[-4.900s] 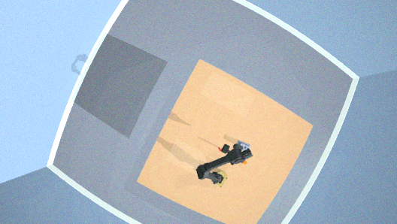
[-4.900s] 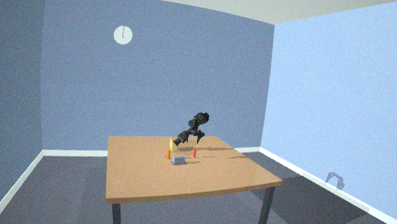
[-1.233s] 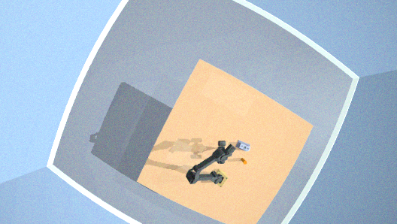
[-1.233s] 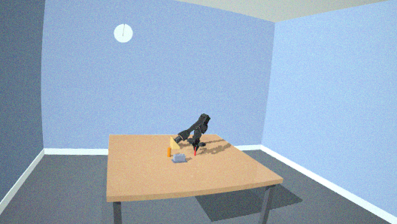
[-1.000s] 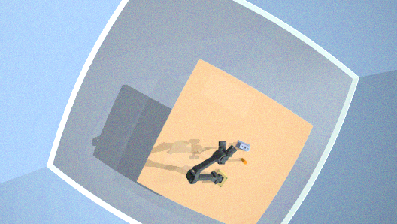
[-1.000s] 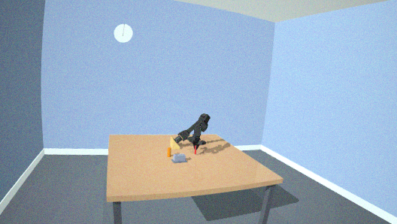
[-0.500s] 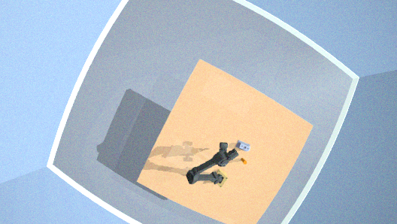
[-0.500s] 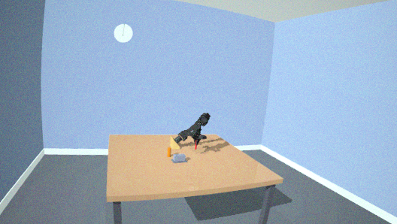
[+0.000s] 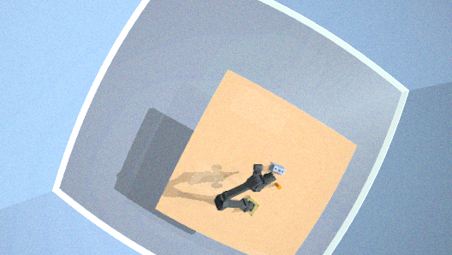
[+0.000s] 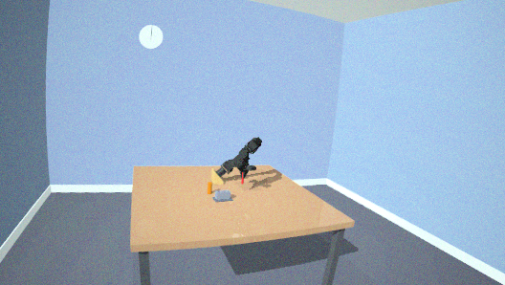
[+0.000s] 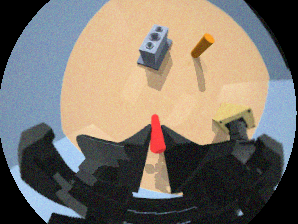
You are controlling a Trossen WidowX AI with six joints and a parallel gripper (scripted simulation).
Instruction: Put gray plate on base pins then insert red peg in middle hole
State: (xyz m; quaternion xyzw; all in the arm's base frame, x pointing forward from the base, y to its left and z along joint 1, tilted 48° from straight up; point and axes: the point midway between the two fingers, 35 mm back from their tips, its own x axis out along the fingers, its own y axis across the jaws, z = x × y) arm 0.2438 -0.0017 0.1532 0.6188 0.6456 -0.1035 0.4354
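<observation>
My gripper tip is 170 mm to the left of the gray block, 90 mm short of it and 70 mm above it. From my gripper tip the other things lie so: small orange piece (230 mm to the right, 70 mm below, 20 mm behind); red peg (right at my gripper tip).
</observation>
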